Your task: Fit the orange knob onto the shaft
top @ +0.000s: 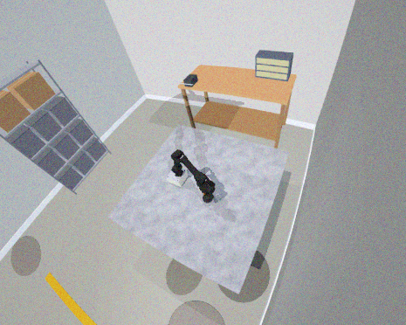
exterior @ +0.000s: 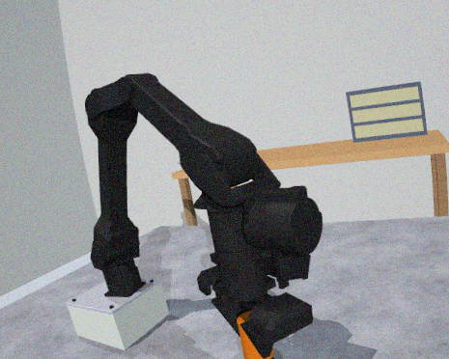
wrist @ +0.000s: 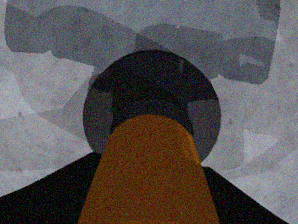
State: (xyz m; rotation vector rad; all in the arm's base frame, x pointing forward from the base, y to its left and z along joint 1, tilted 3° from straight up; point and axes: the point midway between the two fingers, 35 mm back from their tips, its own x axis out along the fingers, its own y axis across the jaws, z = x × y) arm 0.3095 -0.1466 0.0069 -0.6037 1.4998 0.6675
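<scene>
Now: the orange knob 2 cm above my gripper tip. From my gripper tip the other things lie so: round dark pedestal 4 cm below.
</scene>
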